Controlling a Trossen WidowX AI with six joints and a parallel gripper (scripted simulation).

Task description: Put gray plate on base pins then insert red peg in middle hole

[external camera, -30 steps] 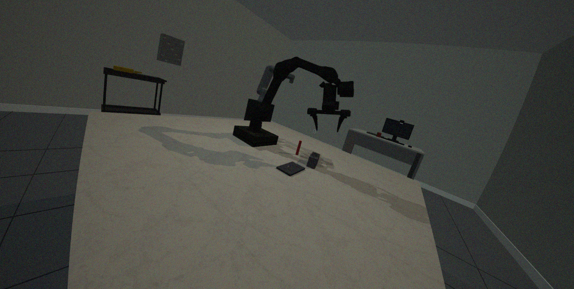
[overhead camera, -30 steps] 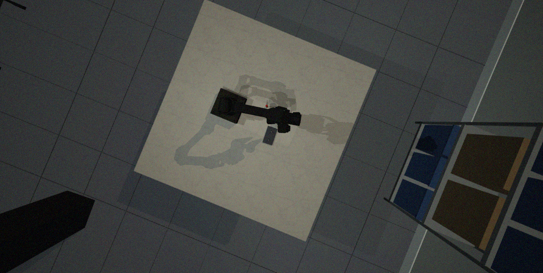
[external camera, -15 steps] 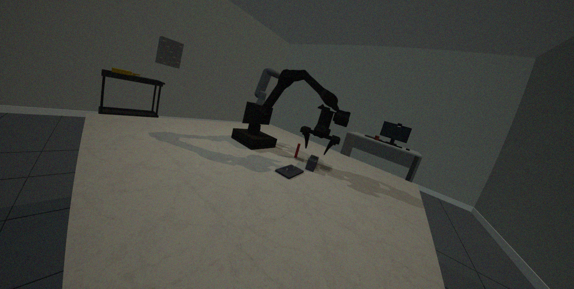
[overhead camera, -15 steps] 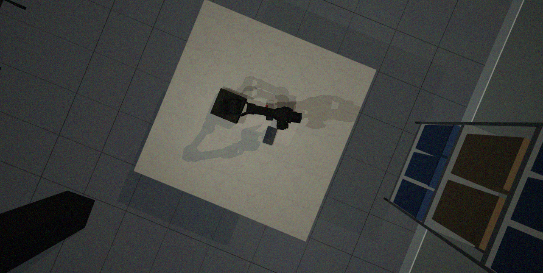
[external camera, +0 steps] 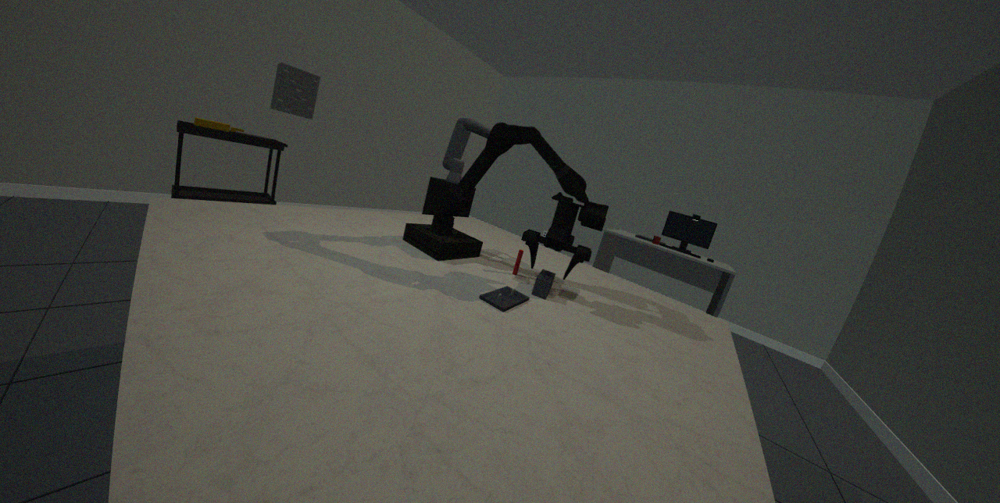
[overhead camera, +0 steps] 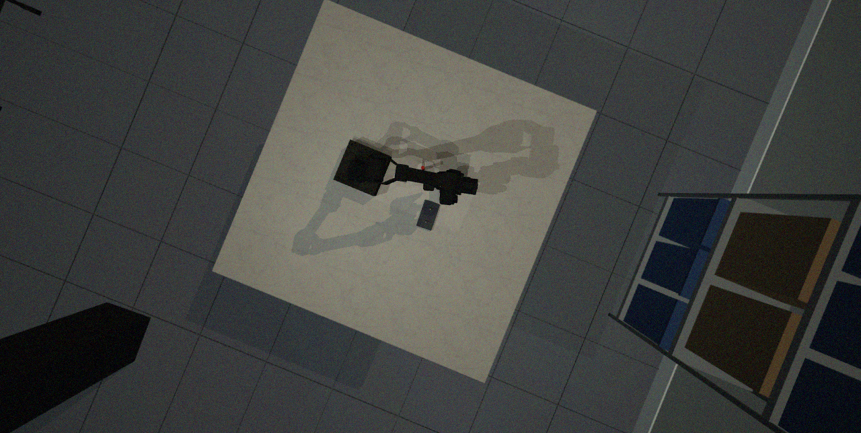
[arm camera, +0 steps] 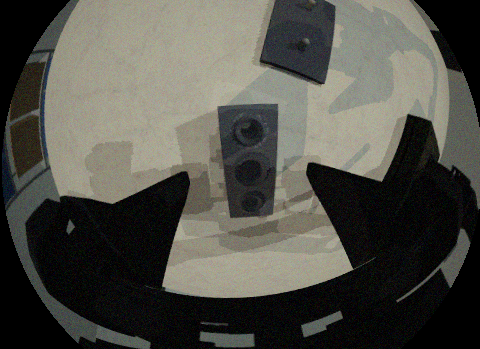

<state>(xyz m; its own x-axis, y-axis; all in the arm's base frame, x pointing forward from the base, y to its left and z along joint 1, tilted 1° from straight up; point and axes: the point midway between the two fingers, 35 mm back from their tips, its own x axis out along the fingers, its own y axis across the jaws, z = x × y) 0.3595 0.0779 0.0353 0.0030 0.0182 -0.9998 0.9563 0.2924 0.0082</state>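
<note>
The gray plate is 20 mm below my gripper tip. The rest, counted from my gripper tip: red peg (120 mm behind, 30 mm to the left, 20 mm below); dark base (150 mm to the right, 50 mm below, 30 mm behind).
</note>
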